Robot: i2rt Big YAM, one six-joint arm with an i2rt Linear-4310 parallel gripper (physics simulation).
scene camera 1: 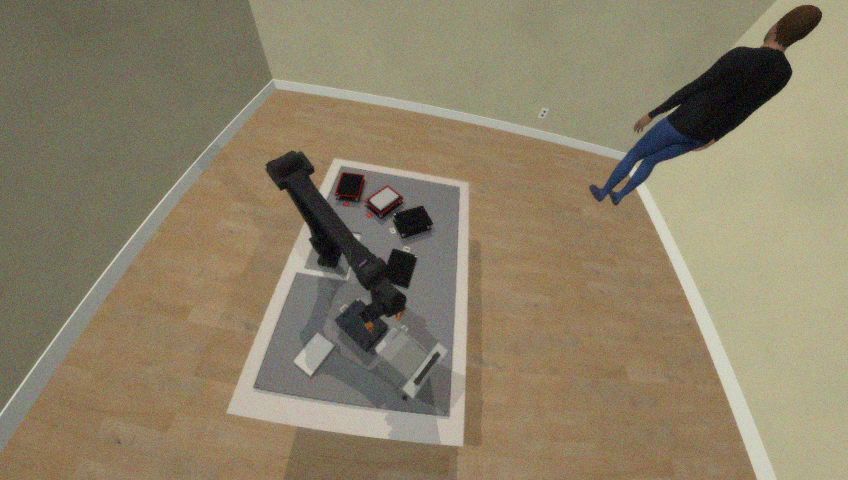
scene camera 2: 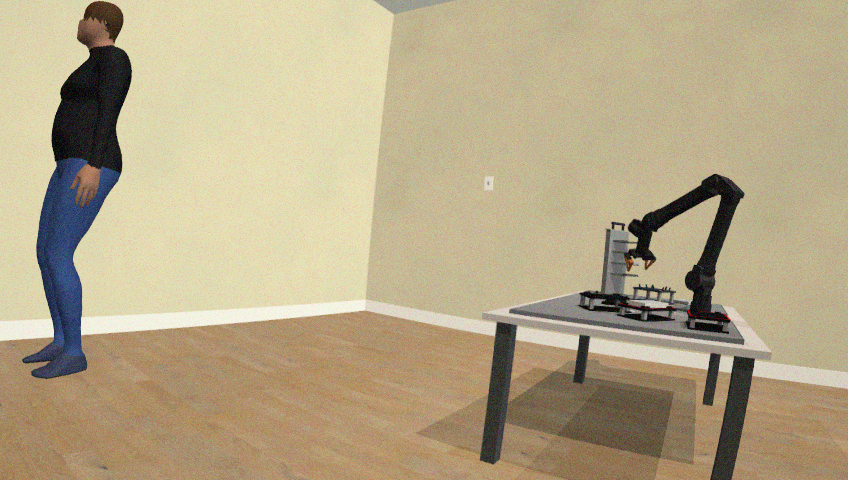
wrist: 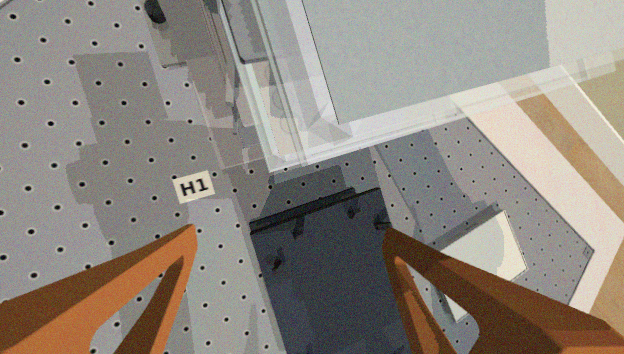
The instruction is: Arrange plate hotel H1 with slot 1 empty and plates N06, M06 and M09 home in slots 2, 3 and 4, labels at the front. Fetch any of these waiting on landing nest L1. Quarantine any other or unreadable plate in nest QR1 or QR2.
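Seen in the pictures: gripper, fingertip midpoint: (scene camera 1: 385, 326) (scene camera 2: 636, 270) (wrist: 294, 236); arm's base at its link origin: (scene camera 1: 331, 254).
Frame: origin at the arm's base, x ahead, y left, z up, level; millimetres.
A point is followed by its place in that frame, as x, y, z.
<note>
Plate hotel H1 (scene camera 1: 410, 389) @[427, -461, 329] (scene camera 2: 617, 255) @[446, -396, 204] is a tall grey rack with side shelves. In the wrist view, a pale grey rectangle with a clear rim (wrist: 430, 50) lies at the upper right, close to the camera; no plate label is readable. The H1 tag (wrist: 194, 186) @[392, -257, 7] shows on the board. My gripper (scene camera 1: 384, 322) @[322, -287, 142] (scene camera 2: 639, 268) @[322, -287, 142] (wrist: 294, 236) @[322, -287, 142] is open and empty, beside the hotel and above a dark stand (scene camera 1: 357, 327) @[220, -295, 67] (scene camera 2: 654, 291) @[217, -201, 60] (wrist: 325, 270) @[261, -282, 66]. A white plate (scene camera 1: 385, 198) @[167, 341, 61] (scene camera 2: 648, 303) @[150, 407, 60] sits on one red-edged nest; the other red-edged nest (scene camera 1: 350, 184) @[-36, 396, 46] (scene camera 2: 708, 315) @[-42, 417, 46] bears no plate. Which is QR1 is unclear.
Two black nests (scene camera 1: 412, 221) @[328, 241, 56] (scene camera 1: 401, 267) @[326, 6, 19] stand mid-board; their tags are too small to read. A flat white block (scene camera 1: 315, 353) @[90, -411, 20] (wrist: 485, 250) @[89, -429, 19] lies beyond the dark stand. A person (scene camera 1: 728, 89) (scene camera 2: 89, 113) stands away from the table (scene camera 1: 255, 410) @[-51, -632, -7] (scene camera 2: 630, 336) @[154, 641, -12].
</note>
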